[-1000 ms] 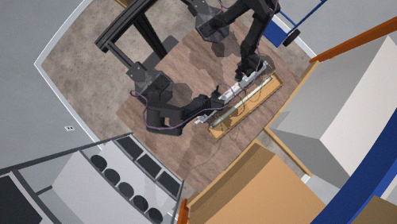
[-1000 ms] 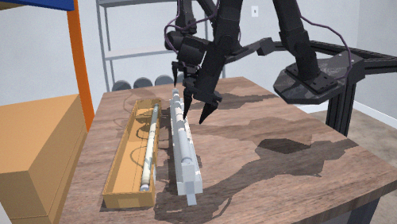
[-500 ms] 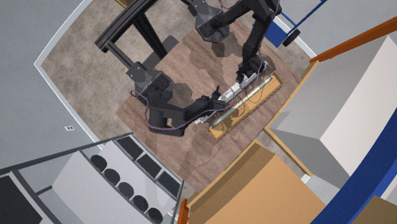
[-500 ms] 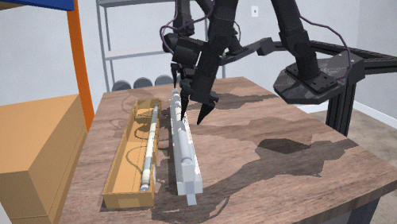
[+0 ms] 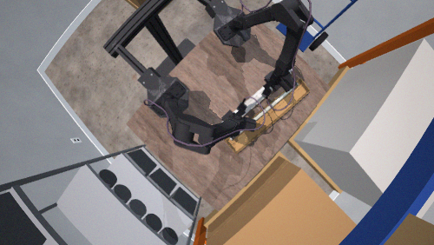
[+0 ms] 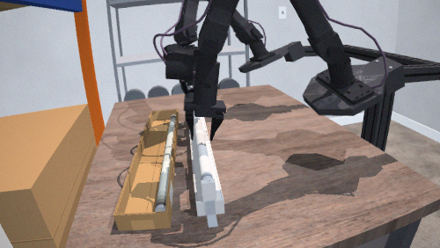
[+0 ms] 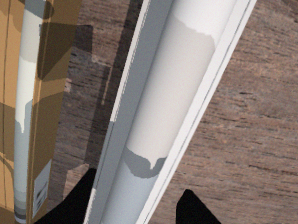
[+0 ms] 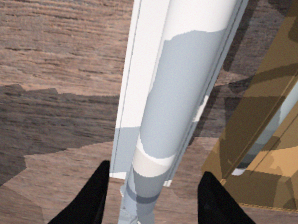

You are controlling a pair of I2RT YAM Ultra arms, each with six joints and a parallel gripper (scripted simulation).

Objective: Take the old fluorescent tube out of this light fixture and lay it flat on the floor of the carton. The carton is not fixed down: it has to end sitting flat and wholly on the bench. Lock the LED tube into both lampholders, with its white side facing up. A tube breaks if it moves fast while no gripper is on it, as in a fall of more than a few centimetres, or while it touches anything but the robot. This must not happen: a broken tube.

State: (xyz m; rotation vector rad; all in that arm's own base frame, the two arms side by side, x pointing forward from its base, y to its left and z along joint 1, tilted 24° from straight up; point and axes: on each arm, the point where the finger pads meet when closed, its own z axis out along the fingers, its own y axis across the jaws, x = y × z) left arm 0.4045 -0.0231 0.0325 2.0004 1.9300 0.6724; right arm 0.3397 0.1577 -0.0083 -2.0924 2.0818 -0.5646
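Right now the LED tube is 110 mm to the right of my left hand, 30 mm below it and 10 mm behind it. From my left hand the other things lie so: old fluorescent tube 120 mm to the right, 80 mm below, 80 mm ahead; then carton 130 mm to the right, 120 mm ahead, 80 mm below; then grey light fixture 110 mm to the right, 50 mm below, 10 mm behind.
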